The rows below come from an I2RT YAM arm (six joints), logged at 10 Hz.
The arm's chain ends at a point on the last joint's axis. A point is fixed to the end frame.
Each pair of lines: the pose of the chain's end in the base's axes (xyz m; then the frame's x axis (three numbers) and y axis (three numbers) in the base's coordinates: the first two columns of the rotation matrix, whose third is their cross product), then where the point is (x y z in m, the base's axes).
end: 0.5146 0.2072 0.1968 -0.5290 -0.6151 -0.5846 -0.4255 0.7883 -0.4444
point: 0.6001 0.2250 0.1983
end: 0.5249 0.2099 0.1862 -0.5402 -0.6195 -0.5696 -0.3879 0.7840 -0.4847
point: 0.6109 0.2246 0.1887
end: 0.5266 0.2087 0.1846 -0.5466 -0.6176 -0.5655 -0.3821 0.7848 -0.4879
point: 0.6127 0.2227 0.1868
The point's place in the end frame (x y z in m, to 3 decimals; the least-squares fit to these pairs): -0.057 -0.023 0.062
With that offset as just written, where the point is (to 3 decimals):
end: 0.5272 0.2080 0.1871 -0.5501 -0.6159 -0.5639 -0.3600 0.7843 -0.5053
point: 0.614 0.220 0.190
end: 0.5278 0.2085 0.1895 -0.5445 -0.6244 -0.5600 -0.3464 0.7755 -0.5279
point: 0.614 0.220 0.194
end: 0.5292 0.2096 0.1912 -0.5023 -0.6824 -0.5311 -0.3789 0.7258 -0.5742
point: 0.615 0.226 0.196
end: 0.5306 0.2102 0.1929 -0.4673 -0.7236 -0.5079 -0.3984 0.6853 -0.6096
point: 0.615 0.231 0.198
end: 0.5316 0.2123 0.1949 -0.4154 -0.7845 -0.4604 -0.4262 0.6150 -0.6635
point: 0.615 0.238 0.200
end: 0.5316 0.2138 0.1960 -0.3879 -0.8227 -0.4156 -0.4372 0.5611 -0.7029
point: 0.614 0.242 0.200
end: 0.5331 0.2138 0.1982 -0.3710 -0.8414 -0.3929 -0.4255 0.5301 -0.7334
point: 0.615 0.243 0.203
